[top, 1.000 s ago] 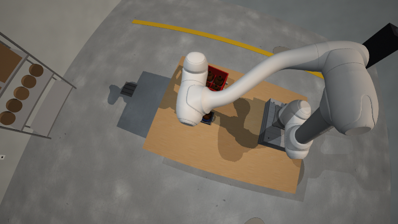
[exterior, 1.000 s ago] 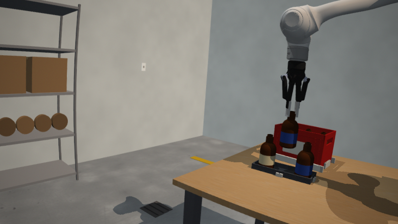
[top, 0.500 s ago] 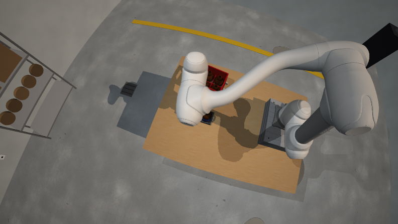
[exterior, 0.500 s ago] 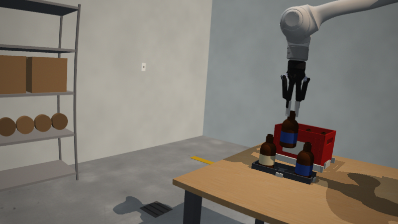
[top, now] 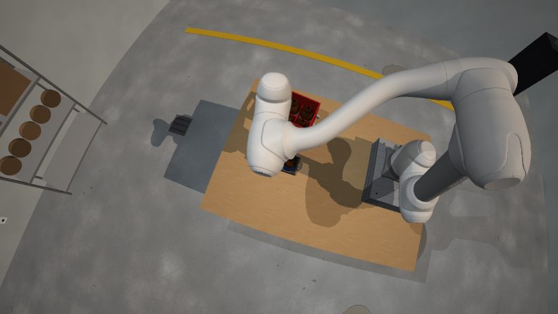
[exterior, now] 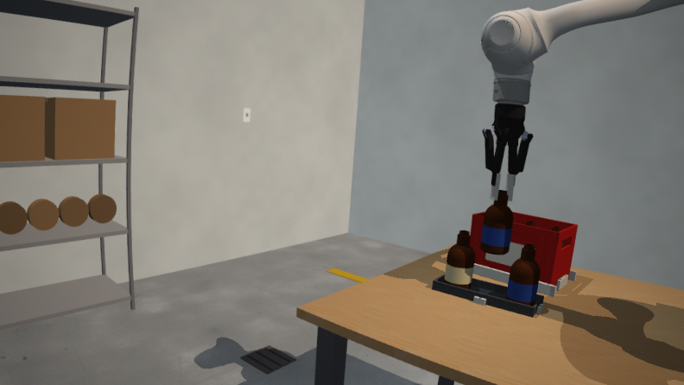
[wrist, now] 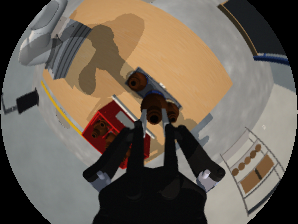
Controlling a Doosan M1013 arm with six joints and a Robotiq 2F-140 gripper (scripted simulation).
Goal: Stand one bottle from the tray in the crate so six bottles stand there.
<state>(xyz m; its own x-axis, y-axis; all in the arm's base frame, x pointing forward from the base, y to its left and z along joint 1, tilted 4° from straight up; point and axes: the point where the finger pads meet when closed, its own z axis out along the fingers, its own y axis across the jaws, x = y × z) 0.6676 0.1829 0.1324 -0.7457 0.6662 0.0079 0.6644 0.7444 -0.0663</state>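
Now: hand 90 mm above the glass bottle. The rest, counted from my hand: dark tray (280 mm below); then red crate (10 mm ahead, 260 mm to the right, 210 mm below).
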